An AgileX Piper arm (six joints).
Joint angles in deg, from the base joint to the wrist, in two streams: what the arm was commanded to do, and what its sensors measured. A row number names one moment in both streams.
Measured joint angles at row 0: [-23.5, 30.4, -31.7, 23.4, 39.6, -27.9]
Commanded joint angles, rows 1 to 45: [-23.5, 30.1, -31.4, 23.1, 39.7, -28.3]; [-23.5, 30.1, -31.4, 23.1, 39.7, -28.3]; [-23.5, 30.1, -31.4, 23.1, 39.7, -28.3]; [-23.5, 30.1, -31.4, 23.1, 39.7, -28.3]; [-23.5, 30.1, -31.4, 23.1, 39.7, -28.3]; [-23.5, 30.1, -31.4, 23.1, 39.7, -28.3]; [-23.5, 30.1, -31.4, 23.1, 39.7, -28.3]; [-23.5, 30.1, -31.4, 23.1, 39.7, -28.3]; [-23.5, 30.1, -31.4, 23.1, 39.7, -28.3]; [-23.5, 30.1, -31.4, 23.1, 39.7, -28.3]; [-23.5, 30.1, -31.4, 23.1, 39.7, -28.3]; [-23.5, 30.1, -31.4, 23.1, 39.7, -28.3]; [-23.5, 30.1, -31.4, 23.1, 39.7, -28.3]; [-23.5, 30.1, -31.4, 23.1, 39.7, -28.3]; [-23.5, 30.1, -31.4, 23.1, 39.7, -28.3]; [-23.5, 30.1, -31.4, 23.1, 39.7, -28.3]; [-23.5, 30.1, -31.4, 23.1, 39.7, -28.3]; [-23.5, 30.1, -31.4, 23.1, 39.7, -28.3]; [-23.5, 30.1, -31.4, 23.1, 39.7, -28.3]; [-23.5, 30.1, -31.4, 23.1, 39.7, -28.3]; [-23.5, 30.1, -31.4, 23.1, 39.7, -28.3]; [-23.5, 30.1, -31.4, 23.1, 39.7, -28.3]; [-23.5, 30.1, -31.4, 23.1, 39.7, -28.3]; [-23.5, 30.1, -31.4, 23.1, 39.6, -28.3]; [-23.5, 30.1, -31.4, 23.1, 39.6, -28.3]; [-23.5, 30.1, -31.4, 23.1, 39.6, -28.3]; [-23.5, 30.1, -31.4, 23.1, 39.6, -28.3]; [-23.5, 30.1, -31.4, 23.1, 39.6, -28.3]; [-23.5, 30.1, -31.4, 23.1, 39.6, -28.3]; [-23.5, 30.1, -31.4, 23.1, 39.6, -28.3]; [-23.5, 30.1, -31.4, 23.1, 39.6, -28.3]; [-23.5, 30.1, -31.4, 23.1, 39.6, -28.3]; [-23.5, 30.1, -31.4, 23.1, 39.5, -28.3]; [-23.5, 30.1, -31.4, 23.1, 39.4, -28.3]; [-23.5, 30.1, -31.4, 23.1, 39.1, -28.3]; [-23.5, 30.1, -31.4, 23.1, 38.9, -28.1]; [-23.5, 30.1, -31.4, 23.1, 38.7, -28.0]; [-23.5, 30.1, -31.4, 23.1, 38.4, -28.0]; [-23.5, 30.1, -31.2, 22.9, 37.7, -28.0]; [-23.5, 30.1, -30.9, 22.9, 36.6, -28.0]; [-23.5, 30.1, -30.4, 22.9, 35.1, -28.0]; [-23.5, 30.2, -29.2, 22.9, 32.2, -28.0]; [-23.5, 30.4, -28.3, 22.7, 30.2, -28.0]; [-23.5, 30.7, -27.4, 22.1, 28.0, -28.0]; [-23.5, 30.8, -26.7, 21.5, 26.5, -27.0]
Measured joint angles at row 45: [-23.5, 30.4, -29.7, 23.4, 32.9, -27.9]
